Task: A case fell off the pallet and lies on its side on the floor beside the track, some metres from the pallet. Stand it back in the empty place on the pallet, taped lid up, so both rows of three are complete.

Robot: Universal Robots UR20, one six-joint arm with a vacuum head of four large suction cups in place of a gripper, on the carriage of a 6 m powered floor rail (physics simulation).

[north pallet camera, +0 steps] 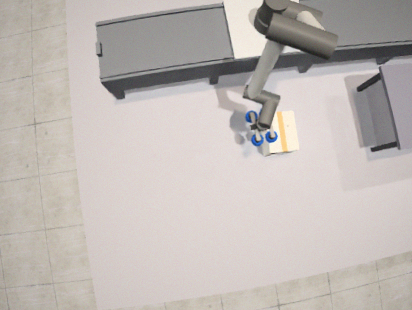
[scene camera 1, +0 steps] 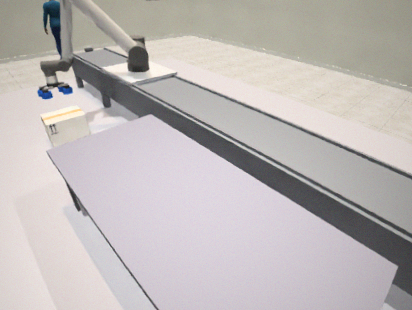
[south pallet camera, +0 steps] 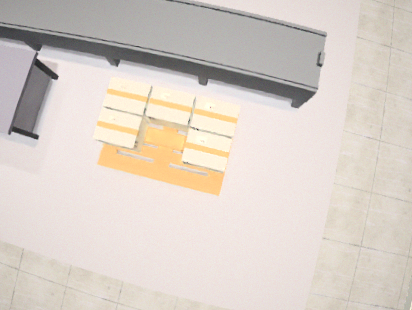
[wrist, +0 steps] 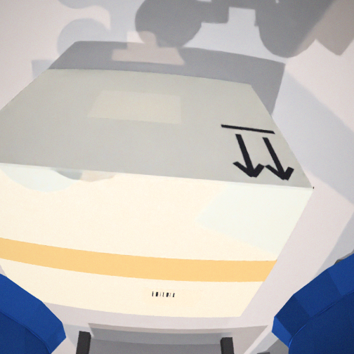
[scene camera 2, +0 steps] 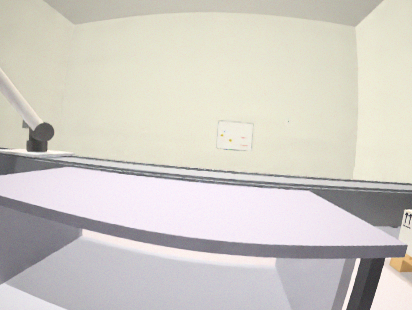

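Where they show: end effector, tool point: (scene camera 1: 56,94); arm's base, origin of the base link: (north pallet camera: 267,23) (scene camera 1: 138,69) (scene camera 2: 37,151).
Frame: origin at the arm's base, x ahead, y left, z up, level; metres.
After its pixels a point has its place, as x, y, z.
Note:
The fallen case (scene camera 1: 70,131) @(0.945, 0.153, -0.416) (north pallet camera: 291,131) @(0.955, 0.101, -0.277) (wrist: 125,215) stands upright on the floor beside the track, taped lid up, its side arrows pointing to the lid. My vacuum gripper (scene camera 1: 55,91) @(0.898, -0.211, -0.136) (north pallet camera: 261,126) @(0.898, -0.211, -0.136) is open and holds nothing. It hangs above the case, apart from it, and overlaps its left edge in the north pallet view. Two blue cups show at the lower corners of the wrist view. The orange pallet (south pallet camera: 160,173) @(1.282, 4.191, -0.427) (scene camera 2: 400,264) @(0.641, 3.570, -0.514) bears a full row of three cases and two end cases (south pallet camera: 117,129) @(1.015, 3.779, -0.131) (south pallet camera: 207,150) @(1.006, 4.577, -0.131) of the other row. The middle place between them is empty.
A grey-lilac table (scene camera 1: 210,200) @(0.811, 2.027, -0.040) (scene camera 2: 190,205) @(1.018, 2.123, -0.040) (north pallet camera: 403,95) @(0.810, 1.183, -0.040) (south pallet camera: 12,85) @(0.862, 2.703, -0.039) stands beside the track (scene camera 1: 280,135) (north pallet camera: 160,45) (south pallet camera: 200,40), between case and pallet. The arm's white carriage (scene camera 1: 160,71) @(-0.153, 0.223, 0.000) is on the track. A person (scene camera 1: 52,22) stands behind the arm at the far left.

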